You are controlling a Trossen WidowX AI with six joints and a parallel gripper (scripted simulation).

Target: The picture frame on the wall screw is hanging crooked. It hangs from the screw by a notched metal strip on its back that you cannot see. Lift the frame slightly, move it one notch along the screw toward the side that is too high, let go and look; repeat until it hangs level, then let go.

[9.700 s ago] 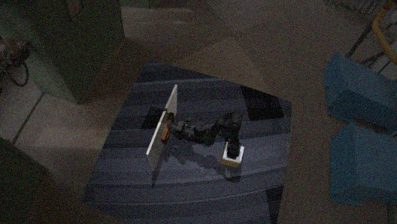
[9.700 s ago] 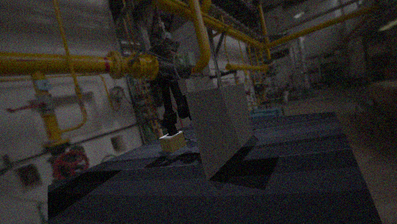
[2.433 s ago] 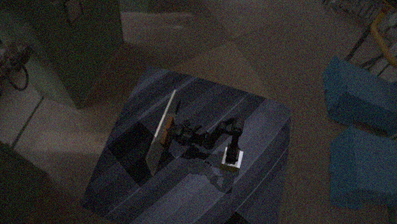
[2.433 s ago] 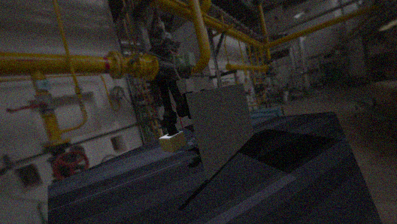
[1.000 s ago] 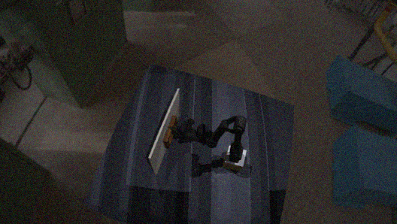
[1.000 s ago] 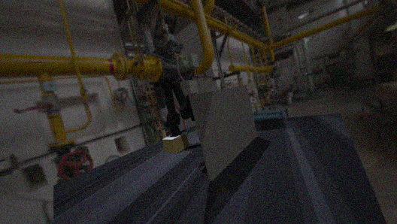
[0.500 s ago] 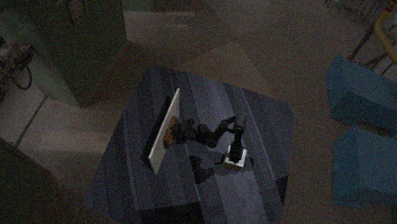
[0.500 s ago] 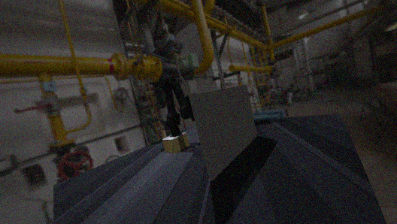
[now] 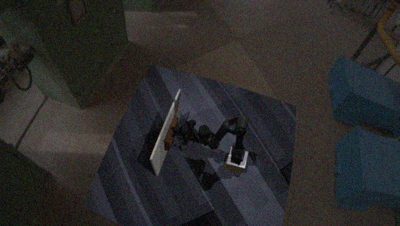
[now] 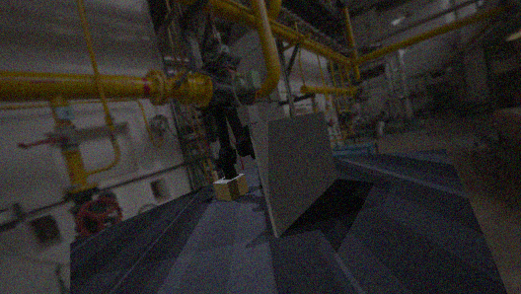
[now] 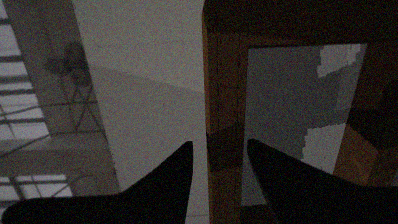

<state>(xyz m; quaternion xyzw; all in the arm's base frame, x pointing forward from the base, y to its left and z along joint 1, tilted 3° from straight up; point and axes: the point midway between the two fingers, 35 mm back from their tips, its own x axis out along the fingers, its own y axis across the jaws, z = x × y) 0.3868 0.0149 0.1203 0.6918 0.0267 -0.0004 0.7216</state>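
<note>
My gripper tip is 10 mm short of the picture frame and 50 mm above it. Also, from my gripper tip: wall panel (20 mm ahead, 10 mm to the left, 70 mm below).
</note>
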